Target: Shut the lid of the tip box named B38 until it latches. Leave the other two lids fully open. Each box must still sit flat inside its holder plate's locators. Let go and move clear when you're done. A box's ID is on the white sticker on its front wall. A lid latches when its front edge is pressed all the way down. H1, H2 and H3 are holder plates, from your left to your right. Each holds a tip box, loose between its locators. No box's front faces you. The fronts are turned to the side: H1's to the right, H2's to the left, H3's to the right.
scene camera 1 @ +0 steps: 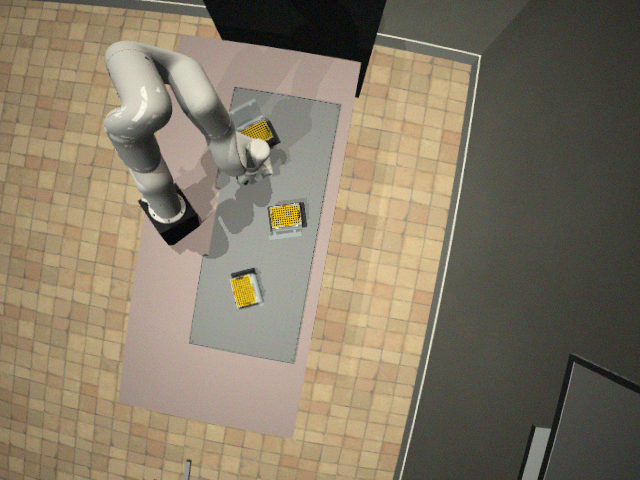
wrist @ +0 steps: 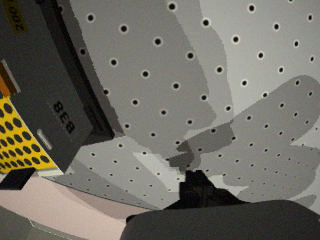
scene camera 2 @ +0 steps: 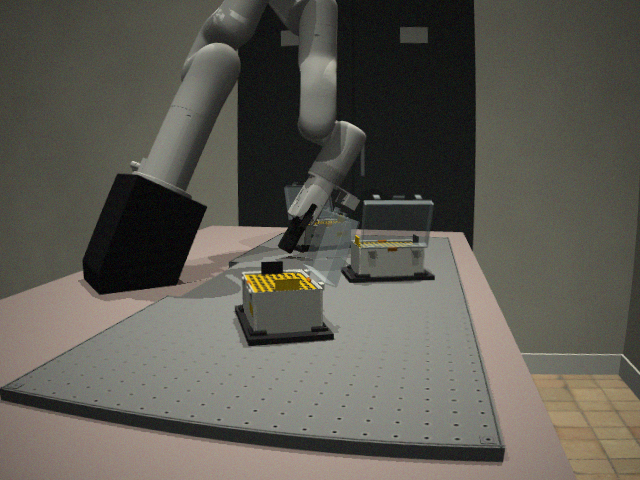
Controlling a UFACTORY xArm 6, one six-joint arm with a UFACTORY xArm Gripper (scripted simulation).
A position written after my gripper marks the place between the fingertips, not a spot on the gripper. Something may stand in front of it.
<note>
In view: my gripper [wrist: 192, 183], a tip box [scene camera 2: 377, 262] and a tip box [scene camera 2: 287, 311].
</note>
